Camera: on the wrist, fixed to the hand. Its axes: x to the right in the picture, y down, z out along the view.
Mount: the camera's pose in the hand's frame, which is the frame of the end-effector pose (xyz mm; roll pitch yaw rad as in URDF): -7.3 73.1 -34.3 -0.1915 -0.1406 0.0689
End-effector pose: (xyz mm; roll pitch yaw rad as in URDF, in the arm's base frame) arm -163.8 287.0 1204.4 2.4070 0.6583 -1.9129
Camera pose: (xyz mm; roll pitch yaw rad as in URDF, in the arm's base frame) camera -206.6 260.0 1267.8 2.0992 0.7081 -2.1043
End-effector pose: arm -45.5 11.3 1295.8 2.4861 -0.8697 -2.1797
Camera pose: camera -41.8 81.3 1336.5 2.4468 -0.7894 -2.3790
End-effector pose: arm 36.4 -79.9 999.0 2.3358 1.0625 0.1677
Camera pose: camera 103.1 -94.9 1042.6 1.8618 1.0891 -0.1581
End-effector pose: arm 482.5 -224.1 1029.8 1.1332 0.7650 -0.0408
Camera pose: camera 515.5 -163.4 1072.1 0.8672 0.6394 -0.1633
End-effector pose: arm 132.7 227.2 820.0 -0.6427 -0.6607 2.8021
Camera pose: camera 84.3 204.1 759.2 -0.9484 -0.7241 2.9881
